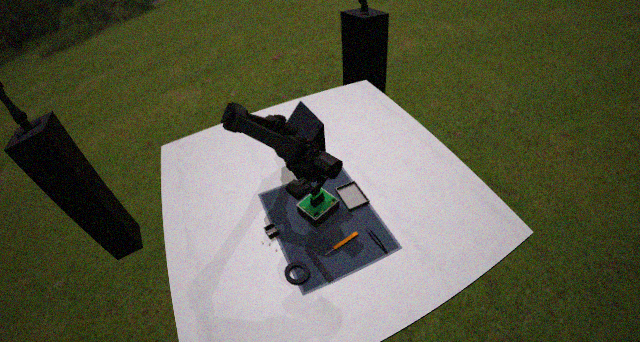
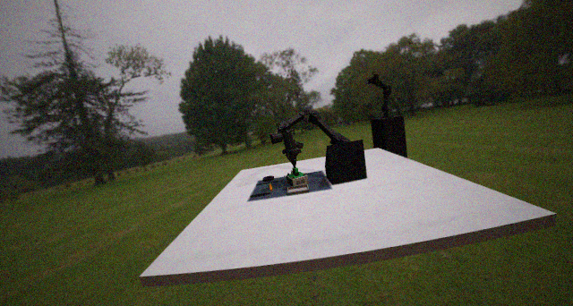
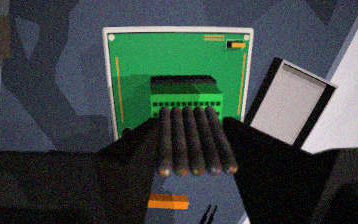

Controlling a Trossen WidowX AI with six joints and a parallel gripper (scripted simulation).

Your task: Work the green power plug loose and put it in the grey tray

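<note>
Right now my gripper tip is 20 mm above the green power plug. The rest, counted from my gripper tip: grey tray: 20 mm ahead, 140 mm to the left, 120 mm below; dark bar: 190 mm ahead, 120 mm to the right, 120 mm below; dark blue mat: 50 mm ahead, 120 mm below.
</note>
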